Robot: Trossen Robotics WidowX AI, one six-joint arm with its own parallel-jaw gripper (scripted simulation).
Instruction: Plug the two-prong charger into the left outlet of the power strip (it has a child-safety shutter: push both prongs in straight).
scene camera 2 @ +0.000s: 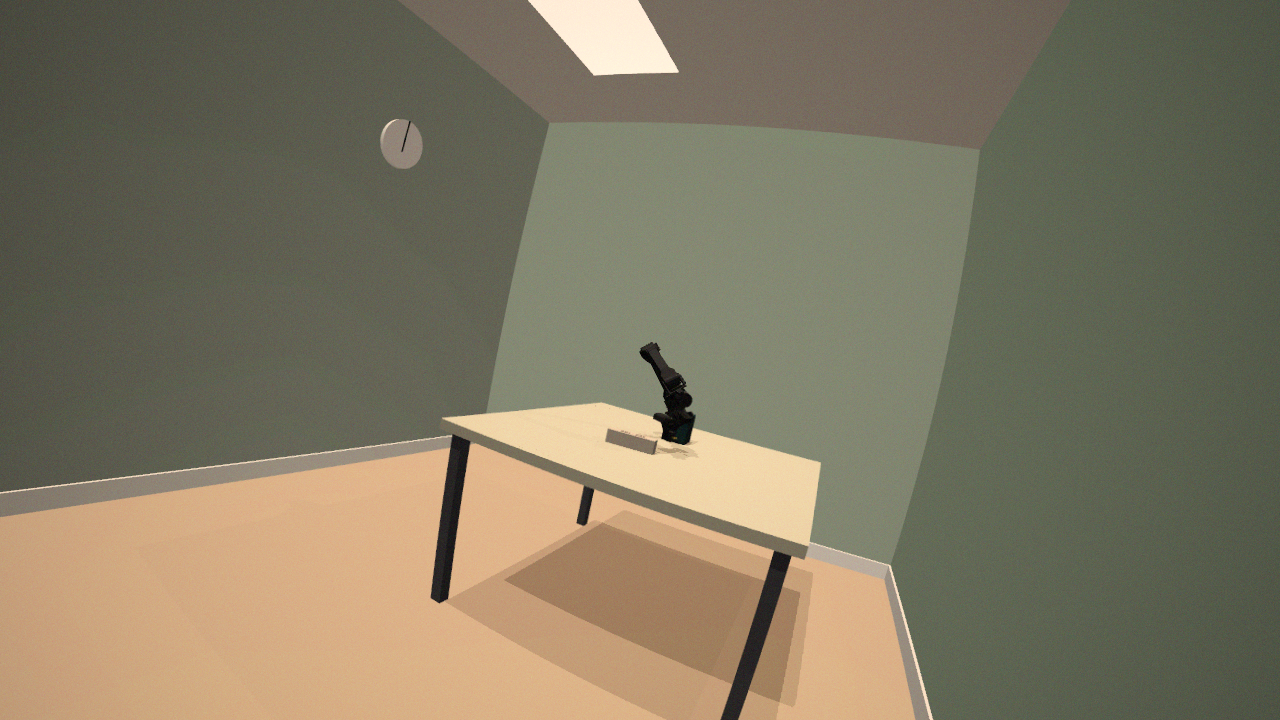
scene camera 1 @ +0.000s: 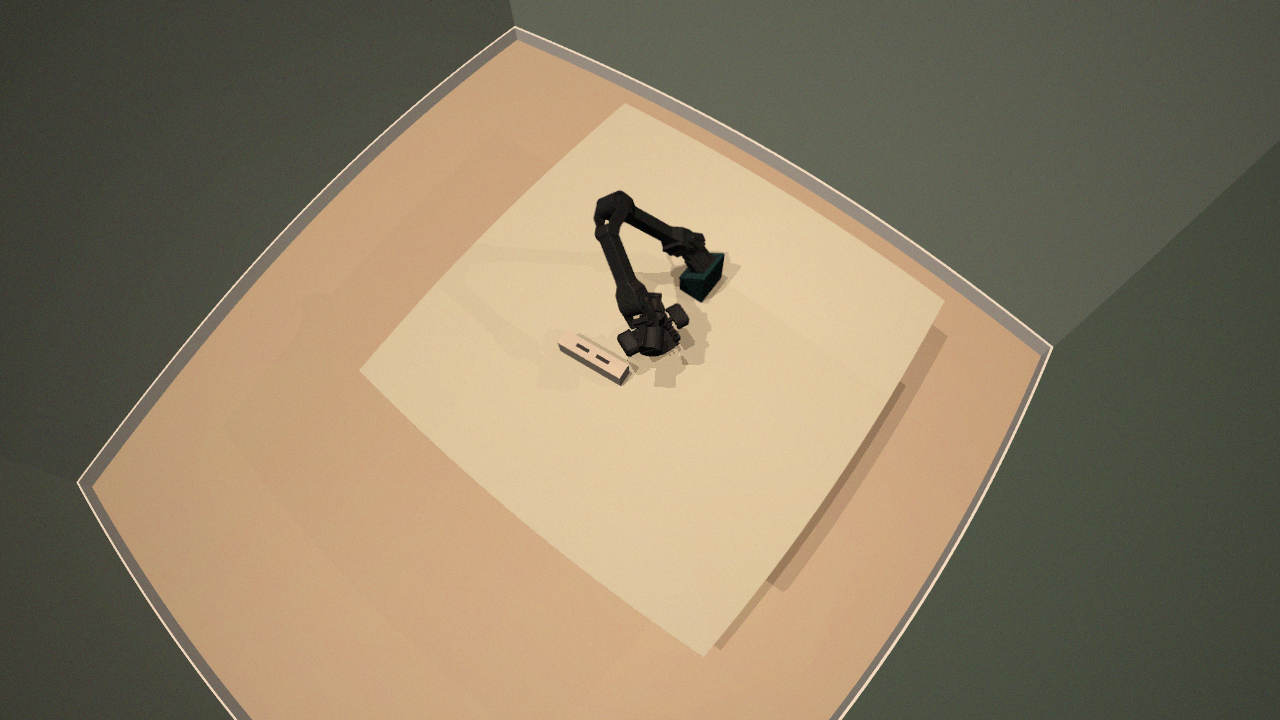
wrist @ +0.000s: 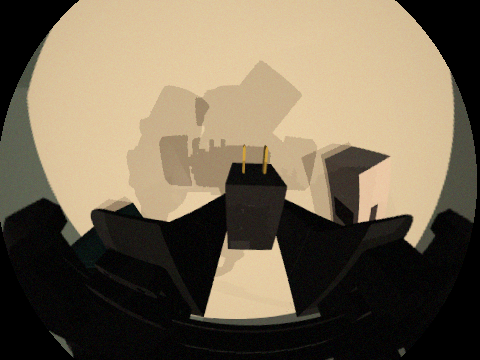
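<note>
Scene camera 1: gripper [scene camera 1: 653, 341]. Scene camera 2: gripper [scene camera 2: 667, 437]. Wrist view: gripper [wrist: 250, 199], holding a two-prong charger [wrist: 254, 193].
</note>
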